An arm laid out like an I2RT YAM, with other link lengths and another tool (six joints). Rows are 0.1 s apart.
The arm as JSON. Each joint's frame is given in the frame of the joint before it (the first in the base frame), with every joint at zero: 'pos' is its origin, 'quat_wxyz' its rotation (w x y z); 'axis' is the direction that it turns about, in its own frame. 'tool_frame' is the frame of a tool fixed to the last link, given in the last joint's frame.
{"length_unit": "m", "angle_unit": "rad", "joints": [
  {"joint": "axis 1", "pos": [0.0, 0.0, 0.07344], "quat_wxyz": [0.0, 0.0, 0.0, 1.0], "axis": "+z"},
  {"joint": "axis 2", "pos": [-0.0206, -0.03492, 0.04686], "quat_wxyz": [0.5, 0.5, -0.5, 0.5], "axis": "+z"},
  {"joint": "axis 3", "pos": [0.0, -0.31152, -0.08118], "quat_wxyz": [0.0, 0.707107, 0.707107, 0.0], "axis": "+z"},
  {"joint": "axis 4", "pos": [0.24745, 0.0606, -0.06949], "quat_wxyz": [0.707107, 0.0, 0.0, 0.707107], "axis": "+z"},
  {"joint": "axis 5", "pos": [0.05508, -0.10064, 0.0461], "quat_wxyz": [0.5, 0.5, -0.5, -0.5], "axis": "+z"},
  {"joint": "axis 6", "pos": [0.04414, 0.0, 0.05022], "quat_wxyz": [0.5, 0.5, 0.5, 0.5], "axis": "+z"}
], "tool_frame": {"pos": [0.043, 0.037, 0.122], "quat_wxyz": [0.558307, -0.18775, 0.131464, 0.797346]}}
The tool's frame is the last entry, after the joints.
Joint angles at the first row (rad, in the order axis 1, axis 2, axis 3, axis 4, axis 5, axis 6):
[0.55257, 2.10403, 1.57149, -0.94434, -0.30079, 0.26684]
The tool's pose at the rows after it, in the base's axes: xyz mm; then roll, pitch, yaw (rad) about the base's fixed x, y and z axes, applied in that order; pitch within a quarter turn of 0, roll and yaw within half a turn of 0:
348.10 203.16 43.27 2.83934 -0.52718 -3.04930
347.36 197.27 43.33 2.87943 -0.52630 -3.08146
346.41 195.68 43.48 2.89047 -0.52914 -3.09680
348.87 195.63 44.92 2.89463 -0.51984 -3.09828
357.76 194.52 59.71 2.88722 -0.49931 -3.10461
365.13 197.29 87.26 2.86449 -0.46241 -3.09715
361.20 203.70 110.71 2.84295 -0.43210 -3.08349
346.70 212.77 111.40 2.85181 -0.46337 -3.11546
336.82 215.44 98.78 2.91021 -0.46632 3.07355
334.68 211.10 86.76 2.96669 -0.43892 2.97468
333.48 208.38 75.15 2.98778 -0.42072 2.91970
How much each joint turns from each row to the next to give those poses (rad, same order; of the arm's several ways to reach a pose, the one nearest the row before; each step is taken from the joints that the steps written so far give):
[0.00192, 0.00000, 0.00000, -0.01183, 0.03967, 0.00154]
[0.00075, 0.00000, 0.00001, -0.01260, 0.03204, 0.01067]
[-0.00001, -0.00001, -0.00001, -0.00496, 0.00763, 0.00953]
[0.00001, -0.00039, 0.00609, -0.00037, 0.00764, -0.00115]
[-0.01184, -0.00798, 0.04885, -0.03624, 0.00419, -0.00229]
[-0.00343, -0.02939, 0.06484, -0.05226, 0.00000, -0.00038]
[0.01641, -0.04389, 0.02400, -0.02936, -0.00076, 0.01260]
[0.03091, -0.00342, -0.00380, -0.01793, 0.00076, 0.06104]
[0.03052, 0.00267, -0.04691, 0.03356, 0.05456, 0.09309]
[0.01219, 0.00039, -0.04844, 0.04424, 0.06713, 0.07856]
[0.00382, 0.00000, -0.04729, 0.04882, 0.03281, 0.04617]

